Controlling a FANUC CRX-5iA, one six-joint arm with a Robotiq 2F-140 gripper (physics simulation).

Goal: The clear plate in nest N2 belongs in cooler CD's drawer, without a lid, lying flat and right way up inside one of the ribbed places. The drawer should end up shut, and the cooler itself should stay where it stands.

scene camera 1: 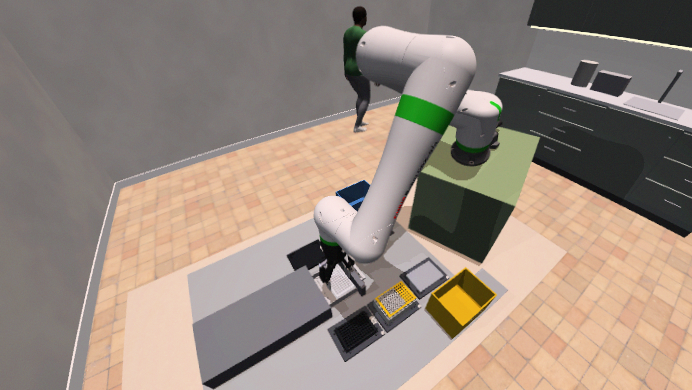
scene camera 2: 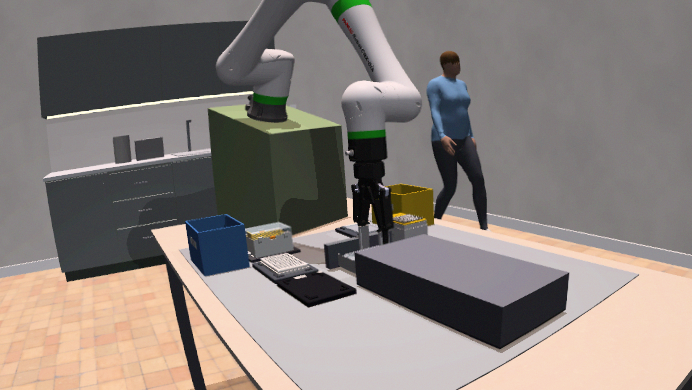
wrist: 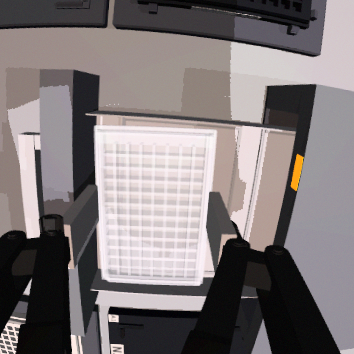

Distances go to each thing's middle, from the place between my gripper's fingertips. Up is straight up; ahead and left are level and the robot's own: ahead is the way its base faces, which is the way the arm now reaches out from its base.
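The drawer (scene camera 2: 334, 251) is 5 cm ahead of my hand and 1 cm to the right of it. Counted from my hand as well, the black plate (scene camera 1: 360, 328) is 19 cm to the left, 3 cm ahead and 2 cm below, whereas nest N2 (scene camera 2: 327, 288) is 19 cm to the right, 5 cm ahead and 3 cm below. That leaves the yellow-topped tip box (scene camera 1: 394, 302), which I find 14 cm behind my hand, 18 cm to the left of it and 1 cm above it.
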